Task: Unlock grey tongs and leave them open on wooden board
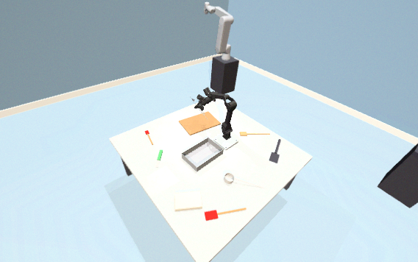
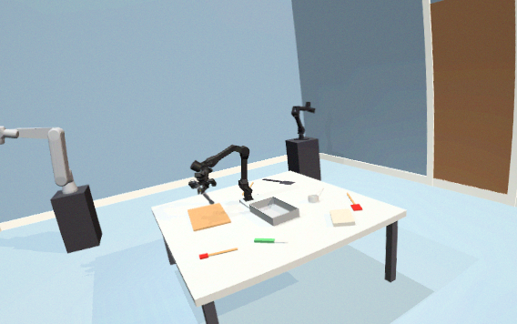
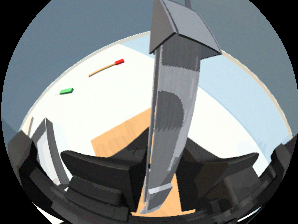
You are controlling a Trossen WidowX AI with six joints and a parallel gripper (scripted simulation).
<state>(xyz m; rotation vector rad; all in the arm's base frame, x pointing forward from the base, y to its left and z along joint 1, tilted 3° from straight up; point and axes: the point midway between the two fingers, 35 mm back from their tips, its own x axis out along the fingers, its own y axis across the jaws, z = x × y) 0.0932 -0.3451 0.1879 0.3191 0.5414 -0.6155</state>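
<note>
The wooden board lies 180 mm below my gripper tip, 50 mm behind it and 30 mm to the left of it. From my gripper tip the other things lie so: roasting tin: 420 mm to the left, 190 mm ahead, 160 mm below; then black spatula: 740 mm to the left, 390 mm behind, 180 mm below; then green-handled tool: 520 mm ahead, 260 mm to the left, 180 mm below.
</note>
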